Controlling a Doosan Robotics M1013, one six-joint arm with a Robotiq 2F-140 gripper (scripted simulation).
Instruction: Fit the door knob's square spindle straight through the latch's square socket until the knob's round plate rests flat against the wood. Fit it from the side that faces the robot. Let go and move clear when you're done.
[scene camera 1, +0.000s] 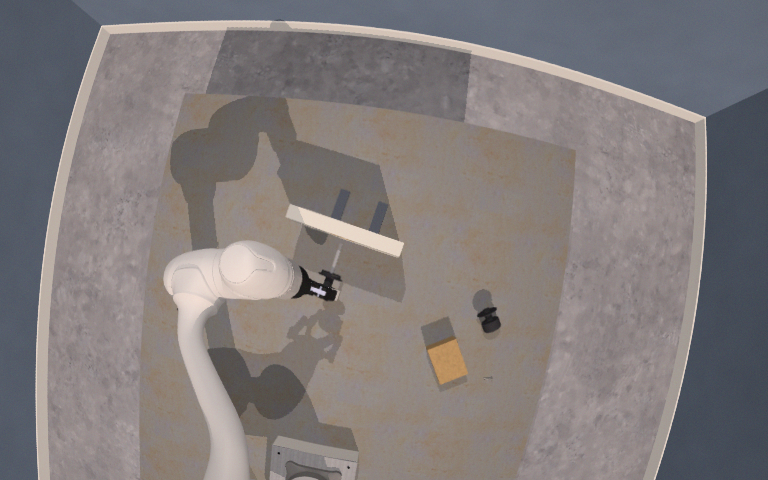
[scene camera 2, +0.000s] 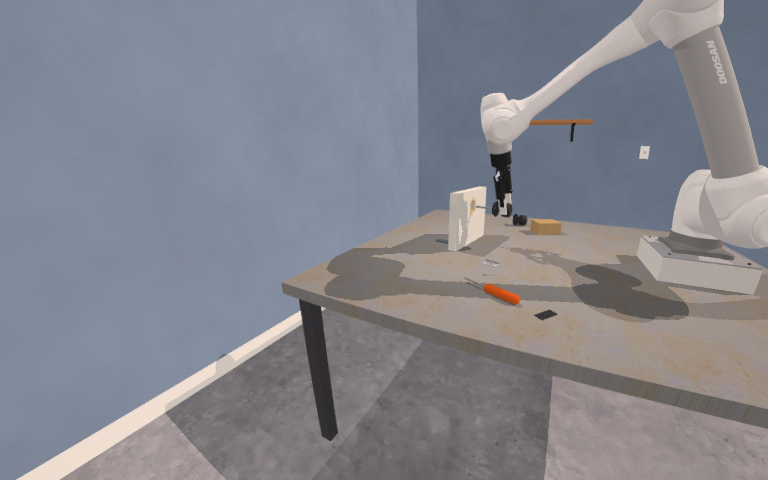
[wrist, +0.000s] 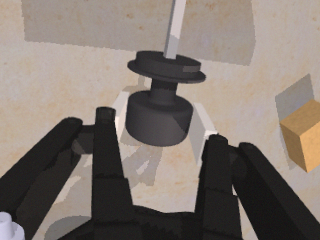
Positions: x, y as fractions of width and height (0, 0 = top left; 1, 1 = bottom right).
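My gripper (wrist: 0.50, 0.46), visible. Tan block (scene camera 1: 0.58, 0.74), visible too.
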